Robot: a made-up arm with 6 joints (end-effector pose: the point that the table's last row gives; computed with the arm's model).
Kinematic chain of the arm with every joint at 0, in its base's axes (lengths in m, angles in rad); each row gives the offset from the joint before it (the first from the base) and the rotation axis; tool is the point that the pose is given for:
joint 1: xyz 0 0 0.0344 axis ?
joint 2: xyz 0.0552 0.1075 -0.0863 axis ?
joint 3: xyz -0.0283 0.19 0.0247 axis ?
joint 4: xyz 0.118 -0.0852 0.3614 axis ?
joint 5: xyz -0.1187 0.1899 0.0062 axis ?
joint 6: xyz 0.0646 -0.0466 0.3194 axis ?
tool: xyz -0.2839 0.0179 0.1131
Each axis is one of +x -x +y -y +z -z.
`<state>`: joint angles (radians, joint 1 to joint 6).
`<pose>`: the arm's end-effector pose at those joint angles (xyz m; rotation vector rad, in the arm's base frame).
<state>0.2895 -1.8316 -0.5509 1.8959 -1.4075 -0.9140</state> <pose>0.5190 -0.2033 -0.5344 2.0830 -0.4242 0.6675</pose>
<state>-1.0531 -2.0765 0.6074 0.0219 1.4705 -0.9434</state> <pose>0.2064 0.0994 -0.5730 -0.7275 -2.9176 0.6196</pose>
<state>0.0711 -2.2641 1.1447 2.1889 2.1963 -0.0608</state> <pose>0.4110 0.0538 -0.0359 0.8986 1.6687 2.1210</pose>
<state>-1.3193 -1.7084 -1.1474 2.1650 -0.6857 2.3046</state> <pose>-0.6791 1.0370 -0.0689 -1.9188 1.1327 1.0323</pose>
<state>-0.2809 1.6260 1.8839 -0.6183 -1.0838 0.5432</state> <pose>-0.2206 -0.3306 -0.2780 2.3752 -0.3523 -0.0349</pose>
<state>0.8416 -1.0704 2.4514 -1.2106 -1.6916 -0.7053</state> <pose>0.0109 -0.1750 0.1322 0.6814 0.8557 -2.1098</pose>
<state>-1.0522 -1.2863 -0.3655 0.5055 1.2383 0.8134</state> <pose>-0.4642 0.8995 -0.0473 -2.3332 1.1428 0.7700</pose>
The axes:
joint 1: -z
joint 2: -y
joint 3: +x
joint 4: +z
joint 5: +y
joint 6: -z

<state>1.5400 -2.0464 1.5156 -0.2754 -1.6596 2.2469</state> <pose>-0.2437 -0.6452 0.0586 0.7424 -0.2516 0.9694</pose>
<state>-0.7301 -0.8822 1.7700 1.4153 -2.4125 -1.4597</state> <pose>-0.3990 0.1074 -0.4905 0.2204 -1.8492 -0.6733</pose>
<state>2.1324 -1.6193 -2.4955 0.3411 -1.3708 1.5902</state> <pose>0.6492 0.0748 0.5192 0.0785 0.4179 -1.1662</pose>
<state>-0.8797 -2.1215 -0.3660 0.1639 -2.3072 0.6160</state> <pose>-0.2548 0.3975 0.2366 0.3627 0.1260 0.4555</pose>
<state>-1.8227 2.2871 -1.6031 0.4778 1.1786 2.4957</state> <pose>-0.5516 -0.0209 0.4049 0.5165 0.1925 -2.2730</pose>
